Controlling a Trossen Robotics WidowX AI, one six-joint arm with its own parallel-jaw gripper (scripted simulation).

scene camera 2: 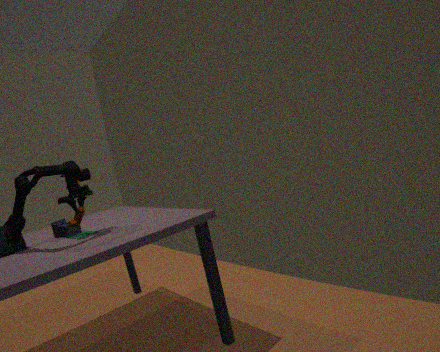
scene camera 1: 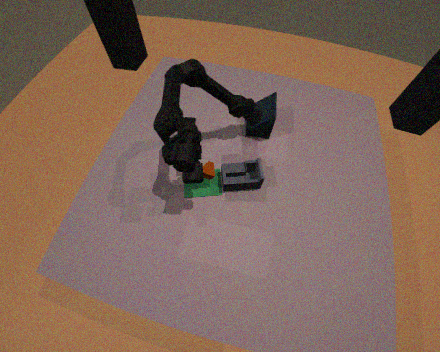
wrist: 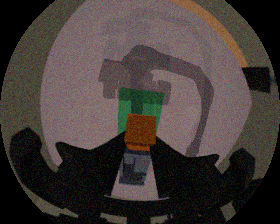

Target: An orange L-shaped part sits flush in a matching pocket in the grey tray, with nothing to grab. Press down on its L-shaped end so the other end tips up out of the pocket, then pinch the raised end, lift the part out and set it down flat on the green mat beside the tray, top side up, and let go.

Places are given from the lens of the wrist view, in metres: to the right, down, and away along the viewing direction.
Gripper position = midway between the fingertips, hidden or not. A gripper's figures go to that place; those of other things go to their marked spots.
my gripper (wrist: 138, 135): 0.00, 0.03, 0.10
orange L-shaped part (wrist: 140, 130): 0.00, 0.02, 0.08
